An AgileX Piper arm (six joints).
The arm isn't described. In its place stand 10 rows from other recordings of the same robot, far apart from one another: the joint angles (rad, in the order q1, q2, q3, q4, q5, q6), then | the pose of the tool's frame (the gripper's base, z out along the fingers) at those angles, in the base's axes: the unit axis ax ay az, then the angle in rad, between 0 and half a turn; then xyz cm.
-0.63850, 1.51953, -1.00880, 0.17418, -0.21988, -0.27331 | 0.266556 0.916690 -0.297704 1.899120 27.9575 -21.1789 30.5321
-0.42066, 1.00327, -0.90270, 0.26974, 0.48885, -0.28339 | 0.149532 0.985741 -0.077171 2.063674 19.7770 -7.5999 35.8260
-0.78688, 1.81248, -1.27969, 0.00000, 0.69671, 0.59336 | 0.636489 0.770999 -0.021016 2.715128 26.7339 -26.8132 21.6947
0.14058, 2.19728, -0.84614, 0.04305, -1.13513, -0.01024 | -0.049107 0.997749 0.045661 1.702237 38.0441 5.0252 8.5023
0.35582, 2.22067, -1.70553, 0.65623, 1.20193, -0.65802 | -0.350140 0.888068 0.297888 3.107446 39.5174 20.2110 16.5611
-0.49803, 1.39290, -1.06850, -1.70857, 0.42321, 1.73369 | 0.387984 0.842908 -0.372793 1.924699 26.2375 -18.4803 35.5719
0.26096, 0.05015, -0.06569, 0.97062, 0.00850, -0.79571 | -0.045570 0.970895 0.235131 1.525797 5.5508 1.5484 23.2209
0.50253, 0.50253, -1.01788, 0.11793, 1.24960, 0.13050 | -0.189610 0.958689 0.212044 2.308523 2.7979 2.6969 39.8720
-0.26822, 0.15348, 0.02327, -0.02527, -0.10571, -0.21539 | 0.012110 0.969047 -0.246580 1.618379 6.7099 -1.8190 20.5276
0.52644, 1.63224, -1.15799, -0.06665, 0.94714, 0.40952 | -0.074614 0.996836 0.027385 2.904173 27.7222 15.5416 23.9896
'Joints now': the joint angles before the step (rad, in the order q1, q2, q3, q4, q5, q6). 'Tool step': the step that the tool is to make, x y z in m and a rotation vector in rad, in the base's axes. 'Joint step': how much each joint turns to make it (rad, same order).
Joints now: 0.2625 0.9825 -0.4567 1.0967 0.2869 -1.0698
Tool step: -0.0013 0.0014 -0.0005 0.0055 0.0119 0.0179
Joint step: -0.0003 0.0000 -0.0002 0.0000 0.0225 -0.0001
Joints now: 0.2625 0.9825 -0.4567 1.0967 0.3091 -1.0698
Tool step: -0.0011 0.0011 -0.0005 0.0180 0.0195 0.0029
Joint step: 0.0004 0.0000 0.0002 -0.0022 0.0169 0.0226
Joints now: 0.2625 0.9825 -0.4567 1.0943 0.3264 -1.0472
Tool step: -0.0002 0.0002 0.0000 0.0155 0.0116 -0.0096
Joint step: 0.0006 -0.0003 -0.0001 -0.0013 0.0021 0.0231
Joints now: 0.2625 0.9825 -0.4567 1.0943 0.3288 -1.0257
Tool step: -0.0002 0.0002 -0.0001 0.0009 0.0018 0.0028
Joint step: -0.0002 0.0001 0.0001 0.0008 0.0035 -0.0009
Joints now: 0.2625 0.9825 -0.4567 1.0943 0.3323 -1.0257
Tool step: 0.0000 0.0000 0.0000 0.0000 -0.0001 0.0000
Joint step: 0.0000 0.0000 0.0000 0.0003 -0.0001 -0.0003
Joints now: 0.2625 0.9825 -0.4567 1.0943 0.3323 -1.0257
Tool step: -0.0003 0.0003 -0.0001 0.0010 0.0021 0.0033
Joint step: 0.0005 -0.0002 0.0001 -0.0002 0.0036 0.0004
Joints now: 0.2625 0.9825 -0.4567 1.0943 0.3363 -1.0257
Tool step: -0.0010 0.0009 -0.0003 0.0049 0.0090 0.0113
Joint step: -0.0002 -0.0003 0.0000 -0.0005 0.0155 0.0022
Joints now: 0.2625 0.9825 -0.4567 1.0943 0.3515 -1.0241
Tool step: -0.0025 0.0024 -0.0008 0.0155 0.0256 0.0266
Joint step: 0.0002 0.0000 -0.0001 -0.0001 0.0389 0.0090
